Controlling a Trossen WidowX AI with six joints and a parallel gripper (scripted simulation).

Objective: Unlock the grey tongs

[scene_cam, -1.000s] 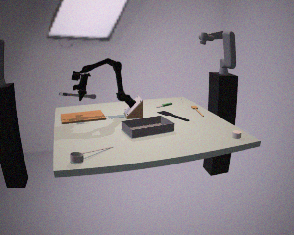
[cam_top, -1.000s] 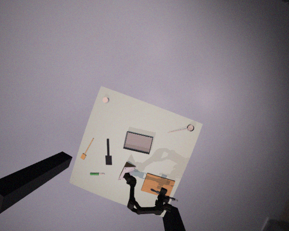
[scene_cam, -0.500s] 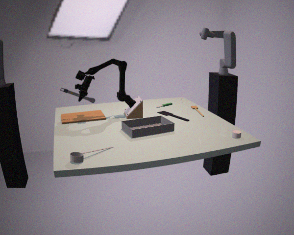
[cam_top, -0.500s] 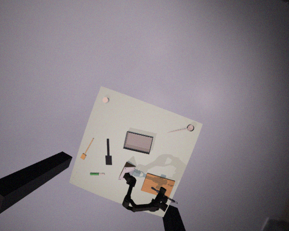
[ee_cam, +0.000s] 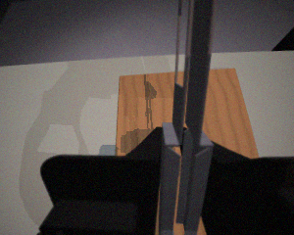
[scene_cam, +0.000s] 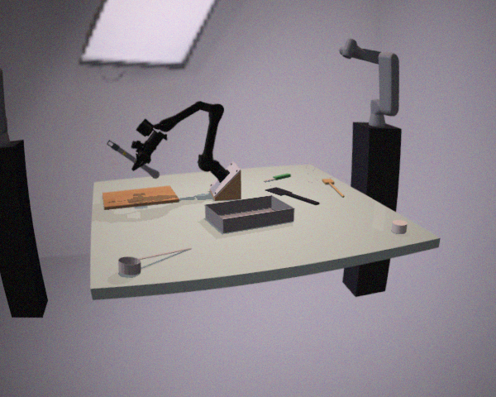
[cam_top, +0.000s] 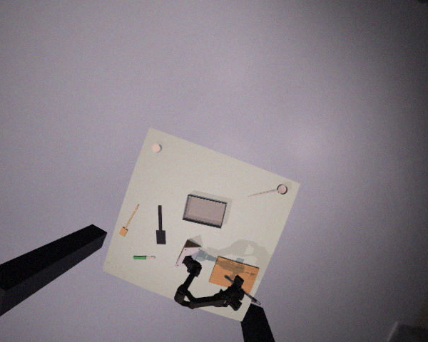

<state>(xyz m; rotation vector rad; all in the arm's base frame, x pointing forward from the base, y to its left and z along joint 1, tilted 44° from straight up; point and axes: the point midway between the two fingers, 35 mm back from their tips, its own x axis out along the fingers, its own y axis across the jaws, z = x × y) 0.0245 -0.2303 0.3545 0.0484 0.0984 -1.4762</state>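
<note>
Right now the wooden board is 40 mm behind my gripper tip, 20 mm to the left of it and 140 mm below it. From my gripper tip the other things lie so: black spatula (70 mm ahead, 730 mm to the left, 150 mm below); green-handled tool (220 mm behind, 740 mm to the left, 140 mm below); roasting tin (360 mm ahead, 470 mm to the left, 120 mm below).
</note>
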